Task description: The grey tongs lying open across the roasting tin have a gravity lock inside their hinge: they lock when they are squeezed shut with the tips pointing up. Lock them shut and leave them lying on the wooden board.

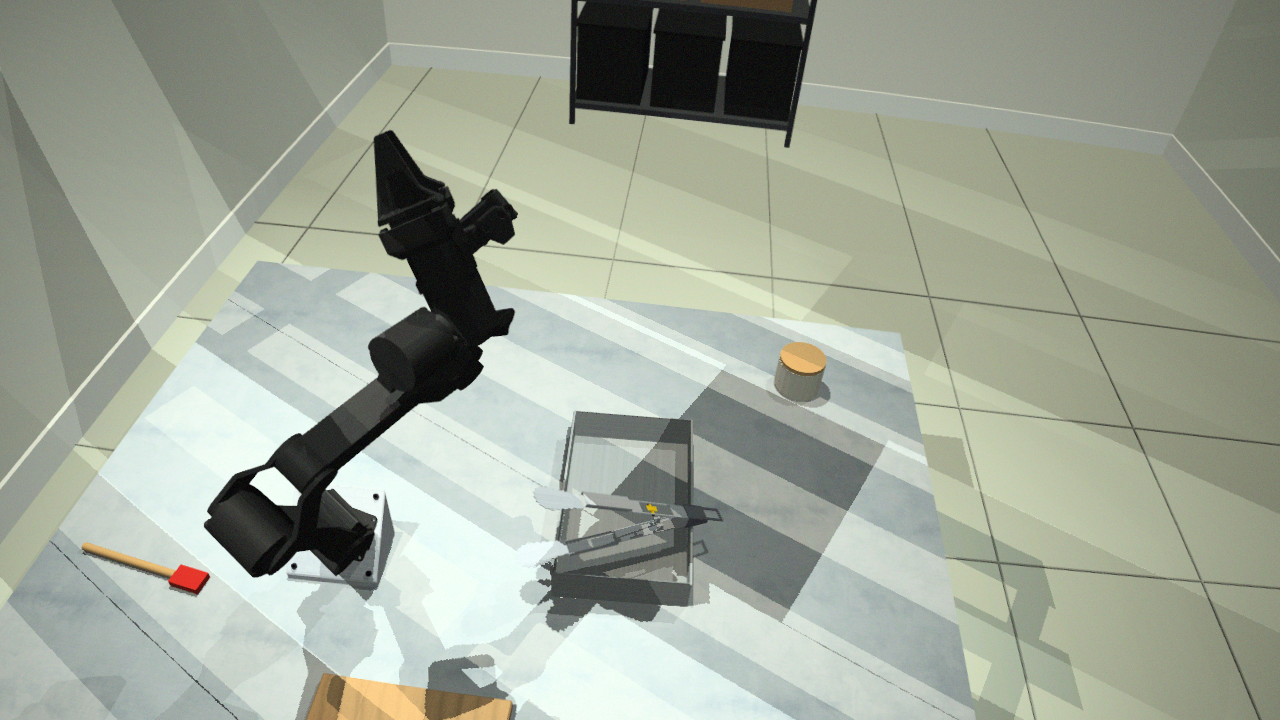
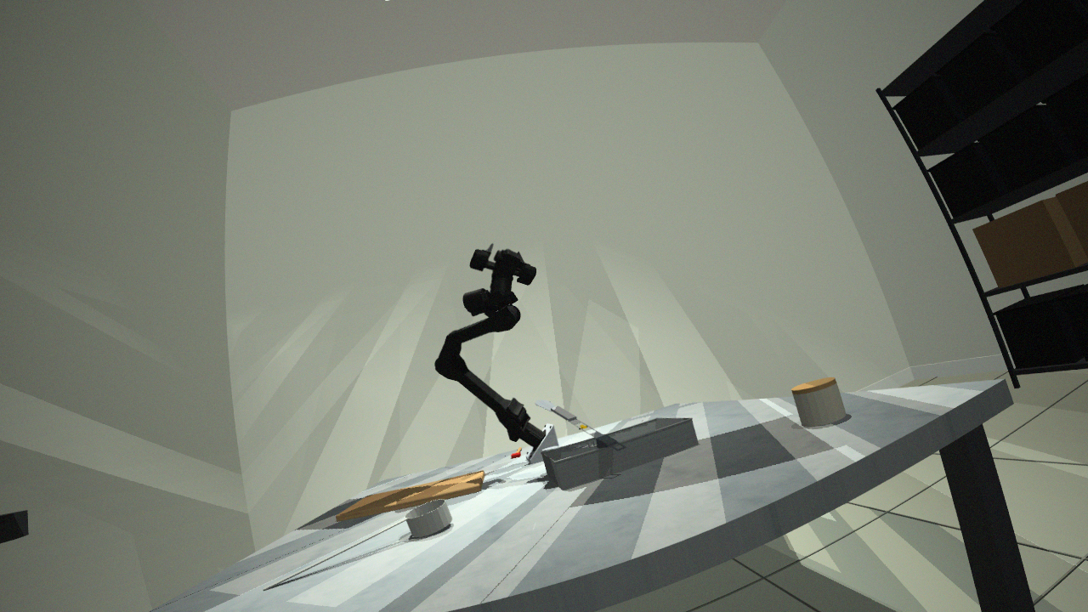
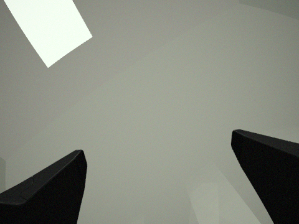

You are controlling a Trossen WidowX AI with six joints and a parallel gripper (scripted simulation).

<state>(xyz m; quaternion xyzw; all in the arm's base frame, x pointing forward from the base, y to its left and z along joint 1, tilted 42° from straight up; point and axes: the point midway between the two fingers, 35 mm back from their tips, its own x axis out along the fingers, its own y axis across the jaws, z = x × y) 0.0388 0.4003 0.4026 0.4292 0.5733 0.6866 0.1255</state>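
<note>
The yellow mark is 540 mm below my gripper tip, 270 mm ahead of it and 80 mm to the left of it. The rest, counted from my gripper tip: wooden board 630 mm below, 390 mm to the right, 80 mm ahead; then roasting tin 610 mm below, 230 mm ahead, 140 mm to the left.
</note>
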